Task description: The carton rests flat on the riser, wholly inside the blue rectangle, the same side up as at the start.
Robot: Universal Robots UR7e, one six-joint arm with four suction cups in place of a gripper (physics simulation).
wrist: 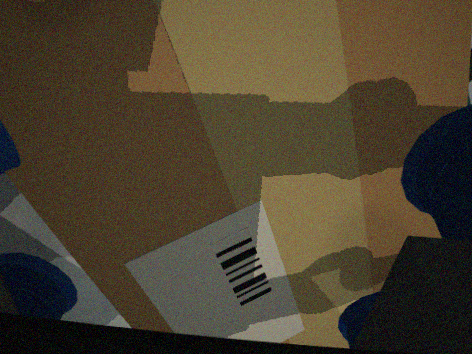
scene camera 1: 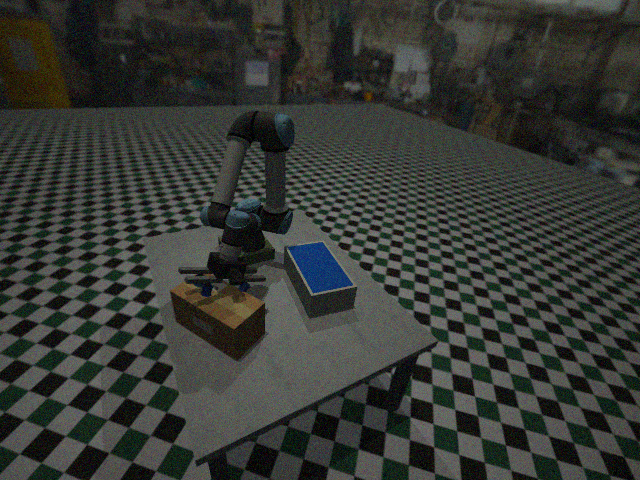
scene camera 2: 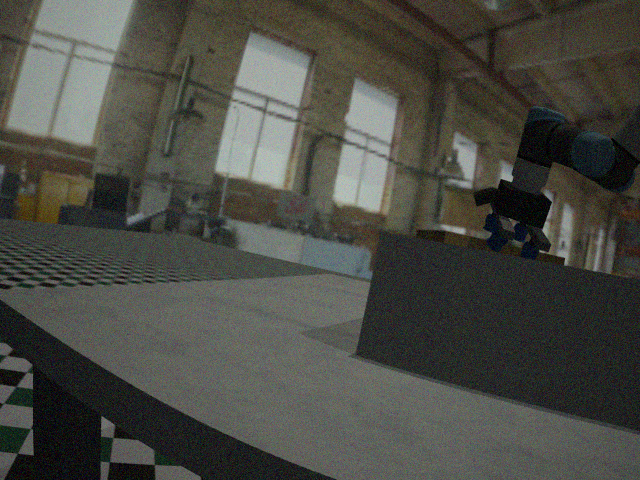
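Pixels of known places: hand, tool point: (wrist: 212, 238) (scene camera 1: 221, 288) (scene camera 2: 507, 243); arm's base, link origin: (scene camera 1: 250, 243).
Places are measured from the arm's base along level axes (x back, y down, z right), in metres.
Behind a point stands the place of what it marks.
Observation:
The brown carton (scene camera 1: 219, 317) @(x -0.478, y -0.100, z 0.369 m) (wrist: 114, 171) @(x -0.378, y -0.100, z 0.279 m) lies flat on the table, left of the riser, with a white barcode label (wrist: 198, 282) @(x -0.331, y -0.101, z 0.301 m) on its top. In scene camera 2 only a strip of its top (scene camera 2: 451, 237) @(x -0.485, y -0.090, z 0.214 m) shows behind the riser. The grey riser (scene camera 1: 330, 305) @(x -0.556, y 0.009, z -0.061 m) (scene camera 2: 490, 330) @(x -0.475, y 0.002, z -0.202 m) carries the blue rectangle (scene camera 1: 319, 269) @(x -0.416, y -0.064, z -0.107 m) on its top, which is bare. My suction gripper (scene camera 1: 225, 284) @(x -0.353, y -0.104, z 0.306 m) (scene camera 2: 509, 240) @(x -0.353, y -0.104, z 0.306 m) sits down on the carton's top at its rear end, with the blue cups (wrist: 442, 171) pressed on the cardboard.
The grey table (scene camera 1: 310, 371) @(x -0.730, y 0.056, z 0.169 m) (scene camera 2: 207, 350) @(x -0.694, y 0.056, z -0.264 m) stands on a checkered floor. The arm's base is at the table's back edge, behind the carton and the riser. A gap of table separates the carton and the riser.

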